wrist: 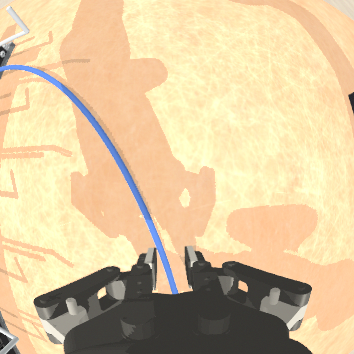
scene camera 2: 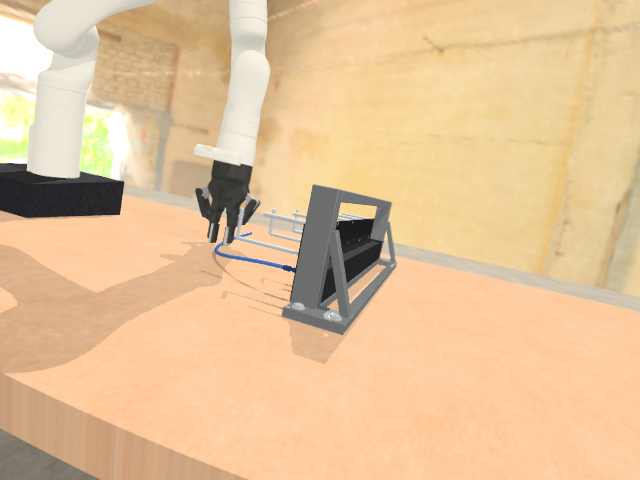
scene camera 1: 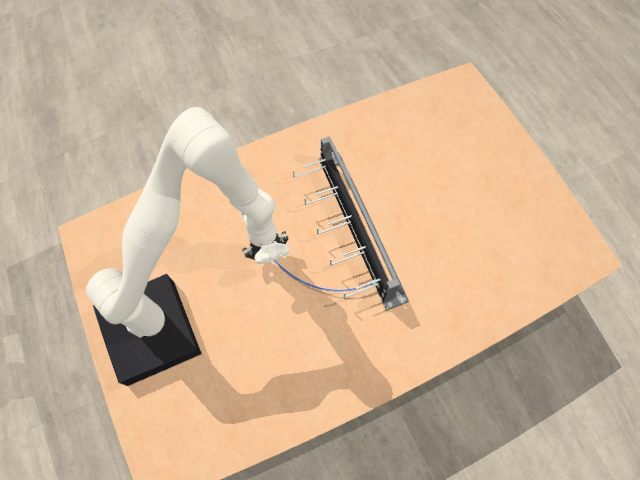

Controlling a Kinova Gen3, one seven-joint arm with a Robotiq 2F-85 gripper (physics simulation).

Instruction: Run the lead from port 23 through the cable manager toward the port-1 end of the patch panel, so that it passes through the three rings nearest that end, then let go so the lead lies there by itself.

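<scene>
The blue lead (scene camera 1: 330, 289) (scene camera 2: 248, 257) (wrist: 120, 161) comes out of the patch panel (scene camera 1: 366, 214) (scene camera 2: 309, 248) near its lower end in scene camera 1 and curves out towards the arm. It passes by the end ring (scene camera 1: 361, 289) of the cable manager; whether it lies inside that ring is not clear. My gripper (scene camera 2: 220, 241) (wrist: 170, 256) points down in front of the rings, low over the table. Its fingers stand a little apart, with the lead running between them and a gap on each side. In scene camera 1 the wrist hides the fingertips.
Further wire rings (scene camera 1: 333, 228) (scene camera 2: 284, 232) of the cable manager stick out along the panel towards the arm. The panel stands upright on grey feet (scene camera 2: 315, 321) on the wooden table (scene camera 1: 491, 206). The arm's black base block (scene camera 1: 180, 320) (scene camera 2: 67, 198) stands at the left.
</scene>
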